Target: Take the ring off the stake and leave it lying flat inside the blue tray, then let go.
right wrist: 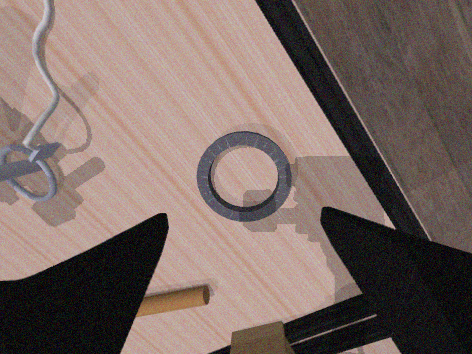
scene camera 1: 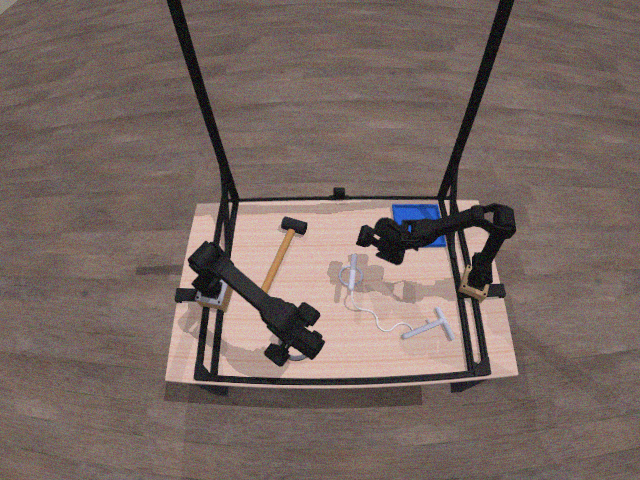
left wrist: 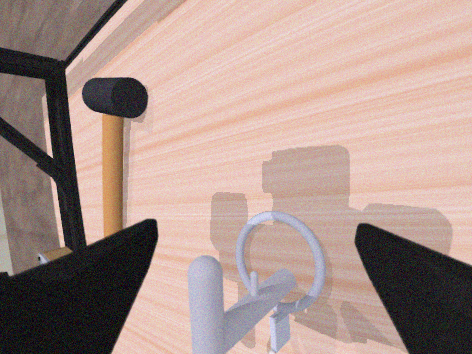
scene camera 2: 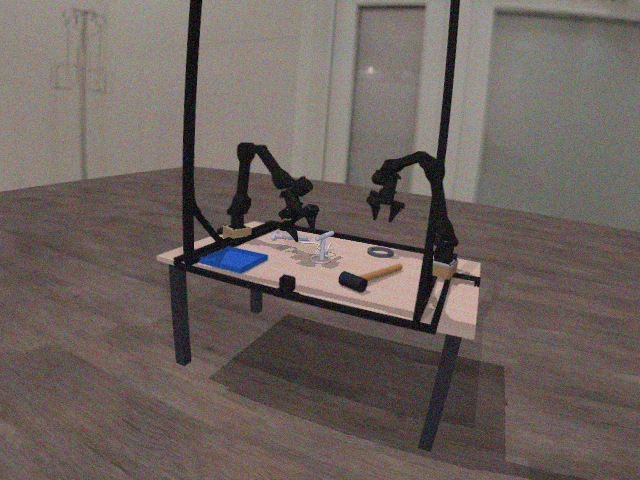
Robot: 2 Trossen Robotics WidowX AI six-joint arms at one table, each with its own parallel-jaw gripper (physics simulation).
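Where they show: left gripper, fingertip midpoint: [scene camera 1: 366, 249] [left wrist: 257, 231] [scene camera 2: 305, 237]; right gripper, fingertip midpoint: [right wrist: 245, 217] [scene camera 2: 382, 221]; left arm's base at its link origin: [scene camera 1: 476, 280] [scene camera 2: 237, 227]; right arm's base at its link origin: [scene camera 1: 211, 289] [scene camera 2: 443, 260].
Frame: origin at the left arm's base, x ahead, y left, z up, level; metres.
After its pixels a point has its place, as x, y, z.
The light grey ring [scene camera 1: 339, 276] @[0.471, 0.163, -0.044] [scene camera 2: 320, 263] @[0.469, 0.111, -0.053] [left wrist: 319, 265] @[0.400, 0.121, -0.045] [right wrist: 51, 177] @[0.447, 0.182, -0.043] lies low around the shaft of the upright T-shaped stake [scene camera 1: 352, 271] @[0.422, 0.171, 0.052] [scene camera 2: 323, 250] @[0.435, 0.154, -0.015] [left wrist: 206, 300] @[0.429, 0.120, 0.050] [right wrist: 20, 167] @[0.424, 0.166, -0.028]. A white cord runs from the ring's clip. The shallow blue tray [scene camera 1: 405, 211] @[0.343, -0.216, -0.050] [scene camera 2: 242, 260] @[0.293, -0.145, -0.051] holds nothing; the left arm partly covers it in scene camera 1. My left gripper [scene camera 1: 378, 245] @[0.412, 0.070, 0.047] [scene camera 2: 304, 234] @[0.412, 0.070, 0.047] [left wrist: 257, 231] @[0.412, 0.070, 0.047] is open and empty, higher than the stake and on its tray side. My right gripper [scene camera 1: 293, 333] @[0.478, 0.462, 0.086] [scene camera 2: 383, 219] @[0.478, 0.462, 0.086] [right wrist: 245, 217] @[0.478, 0.462, 0.086] is open, high above the table.
A dark grey thick ring [scene camera 2: 380, 252] @[0.538, 0.401, -0.038] [right wrist: 203, 175] @[0.484, 0.399, -0.042] lies flat below the right gripper. A black-headed hammer [scene camera 1: 279, 258] @[0.695, 0.195, -0.025] [scene camera 2: 382, 272] @[0.712, 0.204, -0.030] [left wrist: 112, 175] @[0.692, 0.147, -0.029] lies beyond the stake. A second T-shaped stake [scene camera 1: 426, 328] @[0.117, 0.226, -0.038] lies at the cord's other end. Black frame bars [scene camera 1: 336, 381] @[0.326, 0.511, -0.042] edge the table.
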